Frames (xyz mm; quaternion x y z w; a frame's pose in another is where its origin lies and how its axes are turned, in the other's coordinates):
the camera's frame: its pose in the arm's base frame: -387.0 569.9 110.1 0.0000 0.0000 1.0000 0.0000
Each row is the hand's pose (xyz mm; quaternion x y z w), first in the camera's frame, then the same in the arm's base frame.
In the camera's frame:
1: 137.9 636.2 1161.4 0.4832 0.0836 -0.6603 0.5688
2: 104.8 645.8 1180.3 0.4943 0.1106 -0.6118 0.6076
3: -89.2 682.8 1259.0 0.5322 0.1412 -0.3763 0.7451
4: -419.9 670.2 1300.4 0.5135 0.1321 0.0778 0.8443
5: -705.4 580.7 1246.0 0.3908 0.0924 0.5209 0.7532
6: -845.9 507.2 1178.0 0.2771 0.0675 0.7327 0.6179
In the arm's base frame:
1: -524.9 -66.3 1271.5 -0.0836 0.4832 0.5688 0.6603
2: -491.8 -75.9 1290.4 -0.1106 0.4943 0.6076 0.6118
3: -297.8 -112.9 1369.1 -0.1412 0.5322 0.7451 0.3763
4: 32.9 -100.3 1410.5 0.1321 -0.5135 -0.8443 0.0778
5: 318.4 -10.8 1356.1 0.0924 -0.3908 -0.7532 0.5209
6: 458.9 62.7 1288.1 0.0675 -0.2771 -0.6179 0.7327

